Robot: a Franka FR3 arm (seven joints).
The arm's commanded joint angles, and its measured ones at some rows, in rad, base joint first. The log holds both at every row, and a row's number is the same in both.
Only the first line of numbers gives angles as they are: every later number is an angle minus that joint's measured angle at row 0.
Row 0, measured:
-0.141, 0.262, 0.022, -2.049, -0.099, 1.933, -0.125
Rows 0 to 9, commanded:
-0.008, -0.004, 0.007, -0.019, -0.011, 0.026, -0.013
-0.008, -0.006, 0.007, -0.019, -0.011, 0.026, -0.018
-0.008, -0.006, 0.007, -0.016, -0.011, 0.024, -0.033
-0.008, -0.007, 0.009, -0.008, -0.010, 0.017, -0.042
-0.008, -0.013, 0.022, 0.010, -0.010, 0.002, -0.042
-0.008, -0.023, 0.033, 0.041, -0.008, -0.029, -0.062
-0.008, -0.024, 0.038, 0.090, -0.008, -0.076, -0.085
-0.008, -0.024, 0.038, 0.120, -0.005, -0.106, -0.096
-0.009, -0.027, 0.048, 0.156, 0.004, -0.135, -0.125
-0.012, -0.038, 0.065, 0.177, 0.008, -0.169, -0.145
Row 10, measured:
0.001, -0.024, 0.032, 0.112, -0.004, -0.091, -0.081
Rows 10 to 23, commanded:
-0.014, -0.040, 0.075, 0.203, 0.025, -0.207, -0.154
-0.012, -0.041, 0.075, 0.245, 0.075, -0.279, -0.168
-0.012, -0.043, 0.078, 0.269, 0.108, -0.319, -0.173
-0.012, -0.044, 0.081, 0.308, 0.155, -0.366, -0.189
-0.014, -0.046, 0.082, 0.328, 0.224, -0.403, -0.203
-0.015, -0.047, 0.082, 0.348, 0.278, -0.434, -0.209
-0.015, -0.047, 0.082, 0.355, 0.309, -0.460, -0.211
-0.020, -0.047, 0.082, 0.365, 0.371, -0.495, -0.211
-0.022, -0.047, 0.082, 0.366, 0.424, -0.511, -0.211
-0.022, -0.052, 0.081, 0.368, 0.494, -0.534, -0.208
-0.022, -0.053, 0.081, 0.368, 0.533, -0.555, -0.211
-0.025, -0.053, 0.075, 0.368, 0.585, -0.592, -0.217
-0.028, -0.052, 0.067, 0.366, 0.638, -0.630, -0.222
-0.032, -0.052, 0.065, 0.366, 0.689, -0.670, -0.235
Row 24, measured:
-0.009, -0.050, 0.068, 0.357, 0.585, -0.582, -0.199
